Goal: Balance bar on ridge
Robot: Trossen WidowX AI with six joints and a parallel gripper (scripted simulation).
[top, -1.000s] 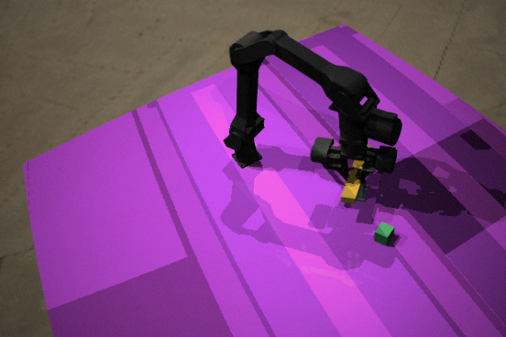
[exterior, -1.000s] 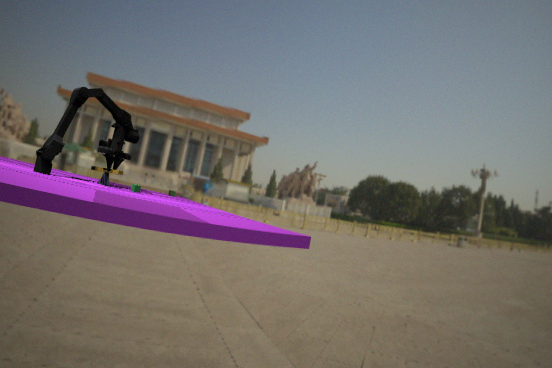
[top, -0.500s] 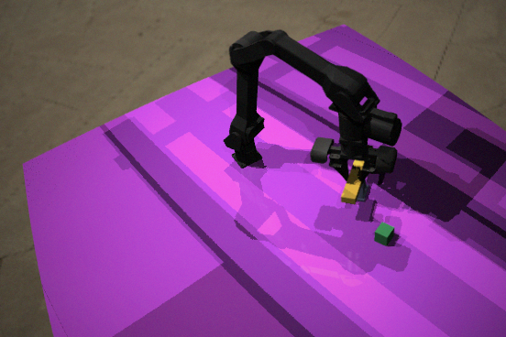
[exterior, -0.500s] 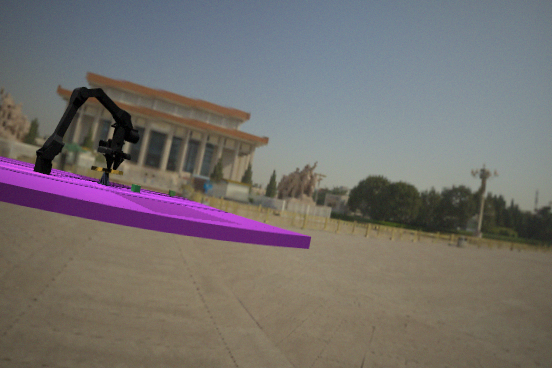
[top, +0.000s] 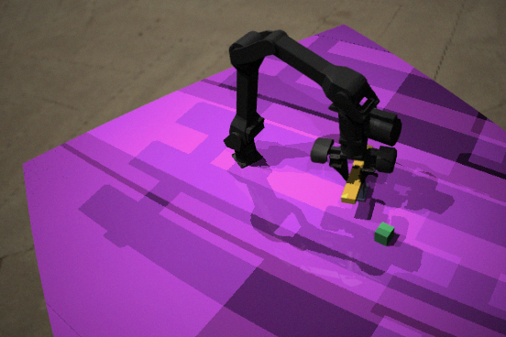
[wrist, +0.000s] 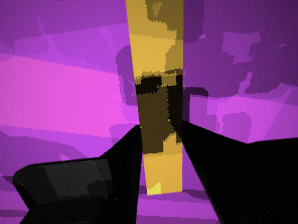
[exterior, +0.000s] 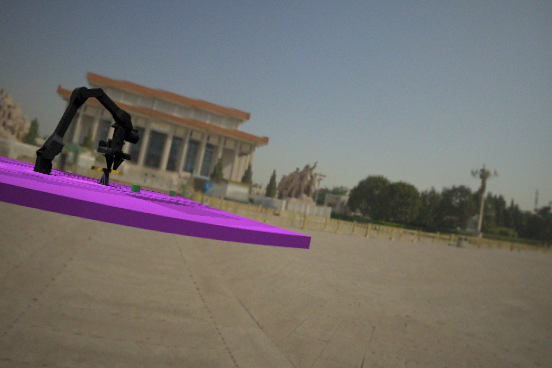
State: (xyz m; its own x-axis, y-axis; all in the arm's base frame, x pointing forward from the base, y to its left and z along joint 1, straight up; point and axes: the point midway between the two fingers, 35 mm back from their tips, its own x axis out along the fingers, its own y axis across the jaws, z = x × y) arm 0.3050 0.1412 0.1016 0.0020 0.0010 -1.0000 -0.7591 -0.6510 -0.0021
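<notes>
Right now my gripper tip is 20 mm past the yellow bar and 20 mm to the right of it. The rest, counted from my gripper tip: small green cube: 130 mm ahead, 10 mm to the right, 50 mm below.
</notes>
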